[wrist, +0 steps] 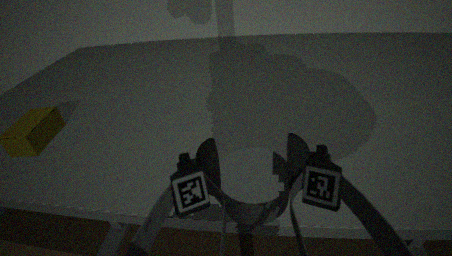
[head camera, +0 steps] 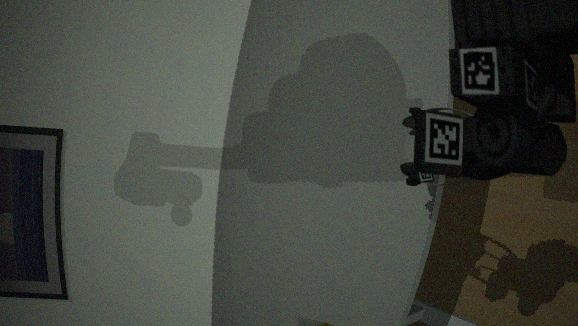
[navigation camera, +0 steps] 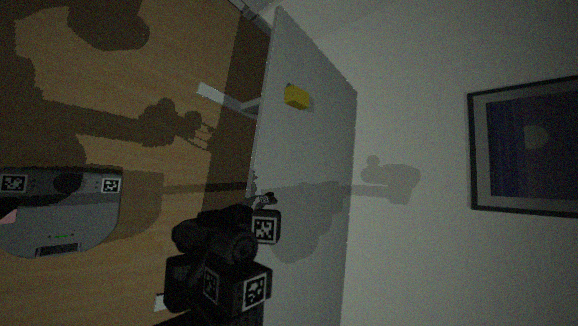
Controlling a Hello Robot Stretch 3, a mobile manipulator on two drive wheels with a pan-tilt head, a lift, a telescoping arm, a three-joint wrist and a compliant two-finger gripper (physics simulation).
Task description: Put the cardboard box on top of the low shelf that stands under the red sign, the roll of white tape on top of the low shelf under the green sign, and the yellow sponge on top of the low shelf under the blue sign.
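Pixels of known places: gripper, between the fingertips: [wrist: 251, 155] [head camera: 408, 146]; robot's base, origin of its link: [navigation camera: 67, 182].
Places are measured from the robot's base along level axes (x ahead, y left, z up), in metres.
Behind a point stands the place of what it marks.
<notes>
My gripper [wrist: 251, 155] @[x -0.023, y -0.389, z 0.853 m] [head camera: 408, 147] @[x -0.023, y -0.389, z 0.853 m] [navigation camera: 266, 198] hangs over the near edge of a grey table [wrist: 140, 88] @[x 0.235, y -0.791, z 0.720 m] [head camera: 323, 251] @[x 0.192, y -0.697, z 0.720 m] [navigation camera: 299, 147] @[x 0.202, y -0.659, z 0.720 m]. Its fingers stand on either side of a pale round thing, which looks like the roll of white tape [wrist: 247, 176] @[x -0.019, y -0.364, z 0.858 m]. The yellow sponge [navigation camera: 296, 97] @[x 0.378, y -0.569, z 0.765 m] [wrist: 31, 131] @[x 0.360, y -0.568, z 0.763 m] lies on the table, far to the gripper's left and apart from it.
The scene is dim. A dark-framed picture [head camera: 59, 202] @[x 0.189, y -1.193, z 1.285 m] [navigation camera: 471, 151] @[x 0.234, y -1.198, z 1.287 m] hangs on the wall behind the table. The table's legs [navigation camera: 212, 92] stand on a wooden floor [navigation camera: 141, 87] @[x 0.502, y -0.220, z 0.000 m]. My base [navigation camera: 92, 210] @[x -0.100, y -0.081, z 0.160 m] is close to the table's front edge.
</notes>
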